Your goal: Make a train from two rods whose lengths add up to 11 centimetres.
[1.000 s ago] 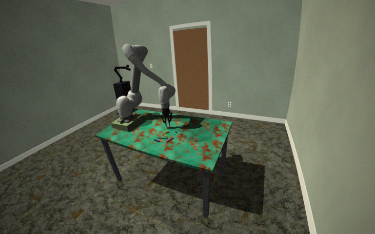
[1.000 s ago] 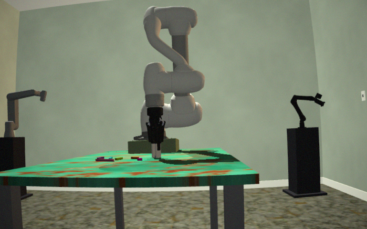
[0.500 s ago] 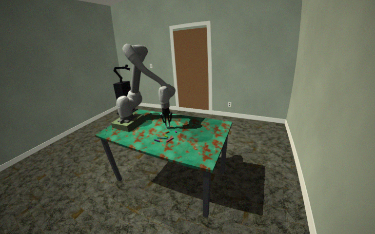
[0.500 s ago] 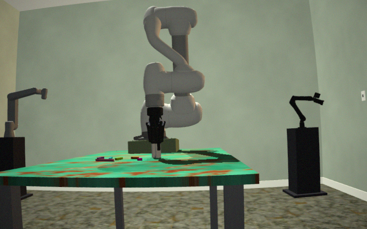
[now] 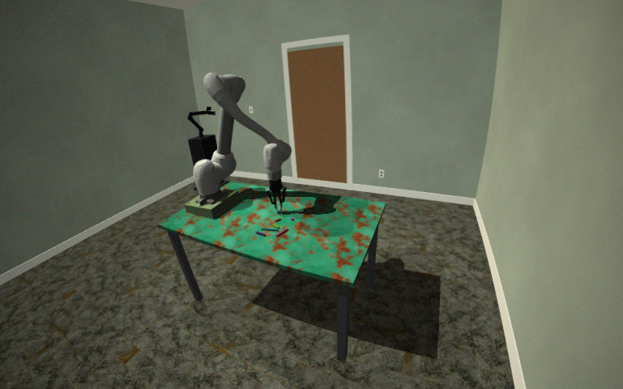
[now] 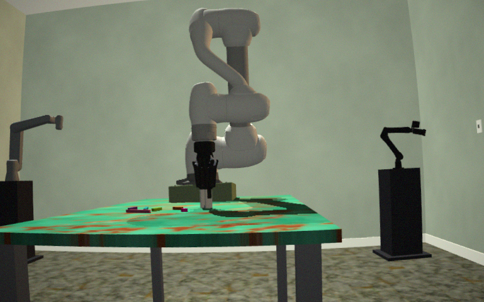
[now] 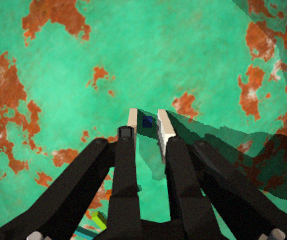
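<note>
Now: the small blue rod 3 cm below my hand. Round my hand: lime rod (16 cm to the right, 6 cm ahead, 3 cm below); then orange rod (9 cm to the right, 4 cm ahead, 3 cm below); then magenta rod (12 cm ahead, 6 cm to the right, 3 cm below).
</note>
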